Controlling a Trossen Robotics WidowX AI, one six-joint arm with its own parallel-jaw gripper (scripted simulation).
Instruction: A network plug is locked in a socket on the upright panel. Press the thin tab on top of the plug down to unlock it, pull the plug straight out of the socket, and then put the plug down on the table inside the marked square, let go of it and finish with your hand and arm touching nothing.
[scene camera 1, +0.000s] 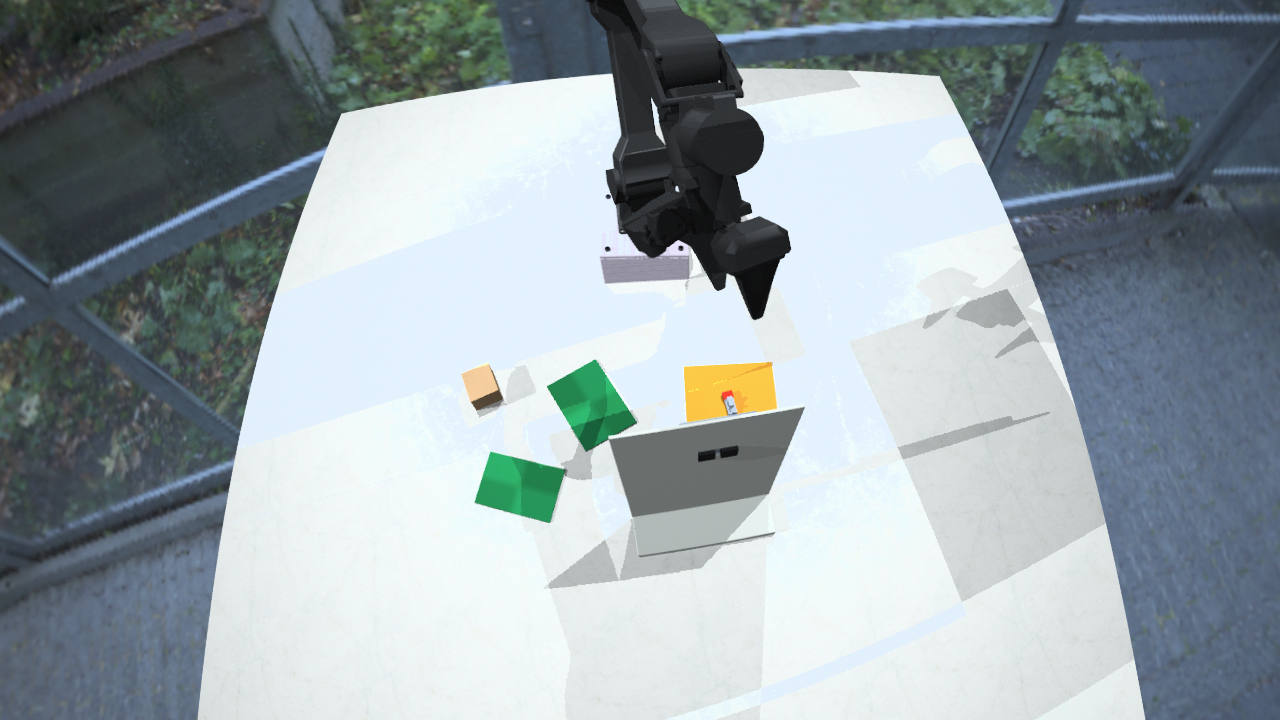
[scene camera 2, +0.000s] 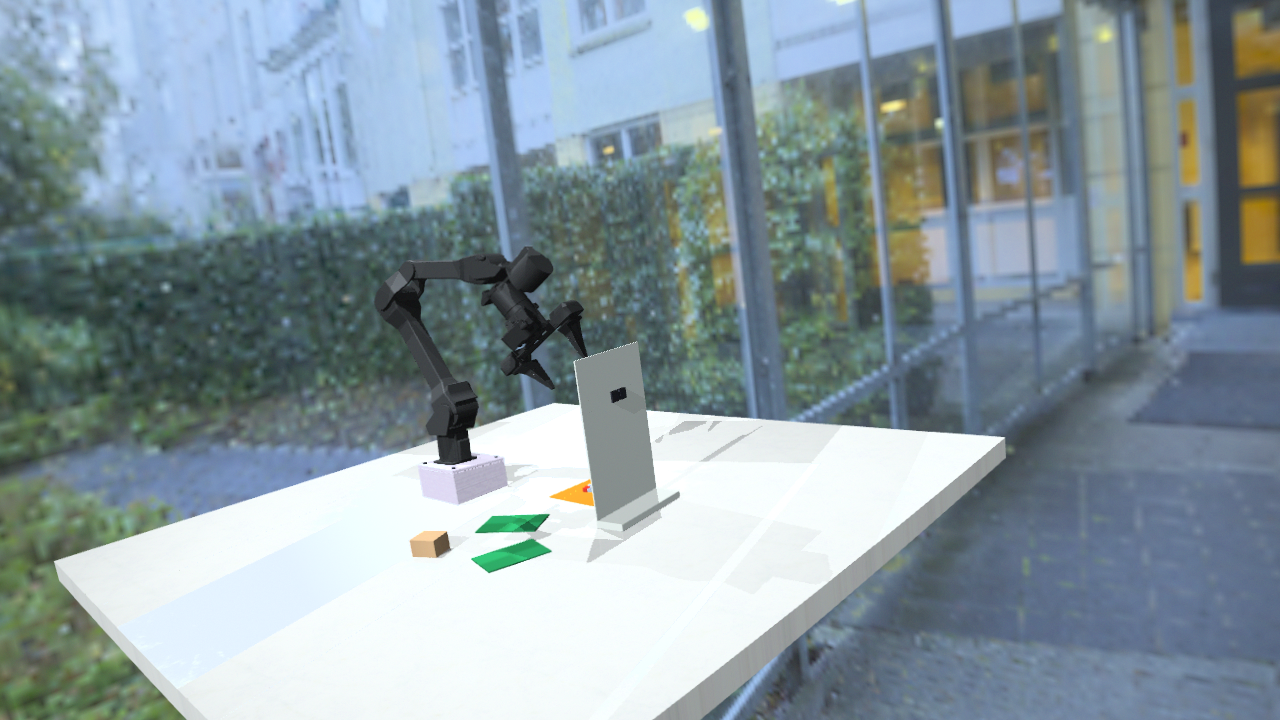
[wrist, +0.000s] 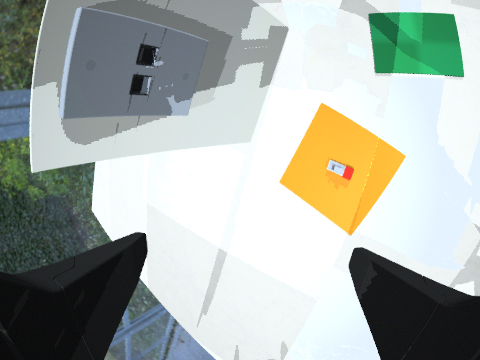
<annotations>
gripper: scene camera 1 738, 303; scene camera 2; wrist
same spot on gripper: (scene camera 2: 533, 369) = (wrist: 430, 321)
same spot on upright grey panel: (scene camera 1: 704, 483) = (scene camera 2: 621, 450)
</annotations>
